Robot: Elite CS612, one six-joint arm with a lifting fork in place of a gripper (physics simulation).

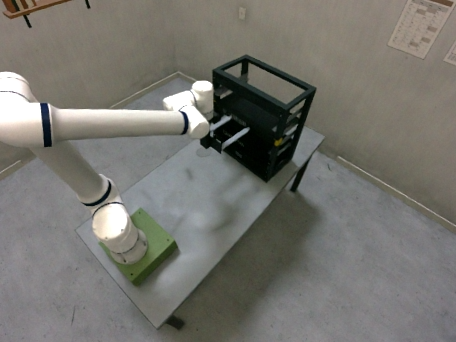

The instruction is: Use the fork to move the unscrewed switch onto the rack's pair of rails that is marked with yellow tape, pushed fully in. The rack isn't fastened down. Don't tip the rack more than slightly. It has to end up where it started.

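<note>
The dark rack (250, 90) stands upright at the far end of the table. Yellow tape (278, 142) shows on its right front post. Several black units sit inside the rack, with small pale markings on their fronts; which one is the unscrewed switch cannot be told. My fork (239, 123) is at the rack's front, at about mid-height, with its two pale tines pointing toward the rack. The upper sides of both tines show and no unit is seen resting on them. Whether the tips touch a unit cannot be told. The wrist hides the rack's left front post in part.
The grey table (200, 200) runs from the arm's green base block (160, 240) to the rack. The rack stands near the table's far edge, close to the back walls. A wooden shelf (35, 7) hangs on the left wall, and a paper chart (420, 27) on the right wall.
</note>
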